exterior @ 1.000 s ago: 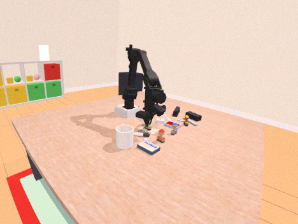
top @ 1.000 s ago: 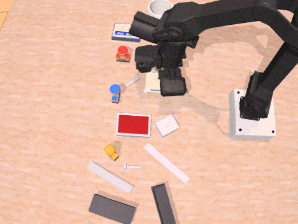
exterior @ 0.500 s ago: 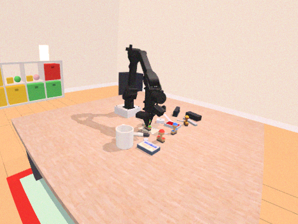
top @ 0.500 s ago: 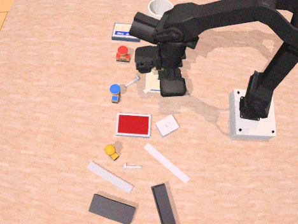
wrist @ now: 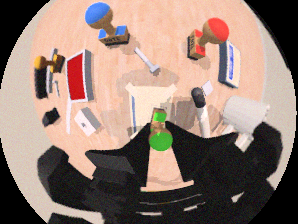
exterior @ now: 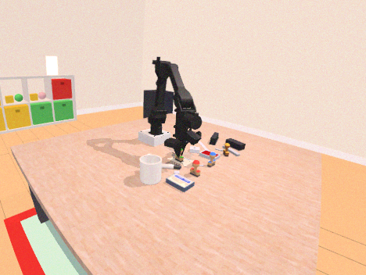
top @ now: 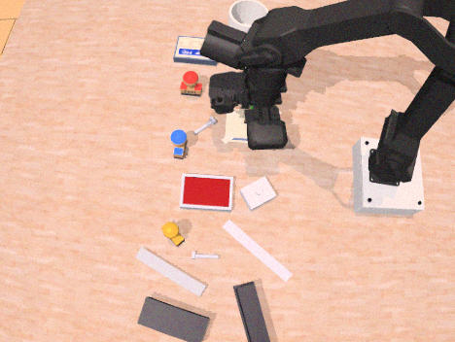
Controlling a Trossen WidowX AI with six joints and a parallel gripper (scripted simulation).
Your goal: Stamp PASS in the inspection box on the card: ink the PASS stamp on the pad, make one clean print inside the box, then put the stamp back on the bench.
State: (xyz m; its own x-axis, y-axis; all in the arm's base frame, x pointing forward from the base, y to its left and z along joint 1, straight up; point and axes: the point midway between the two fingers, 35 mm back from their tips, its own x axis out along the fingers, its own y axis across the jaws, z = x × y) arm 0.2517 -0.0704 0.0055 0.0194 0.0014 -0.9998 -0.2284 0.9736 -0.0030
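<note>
The green-knobbed stamp is right at my gripper tip. The rest, counted from my gripper tip: marker: 20 mm ahead, 90 mm to the right, 10 mm below; then cream card: 10 mm to the left, 20 mm below; then red-knobbed stamp: 130 mm ahead, 50 mm to the right.
</note>
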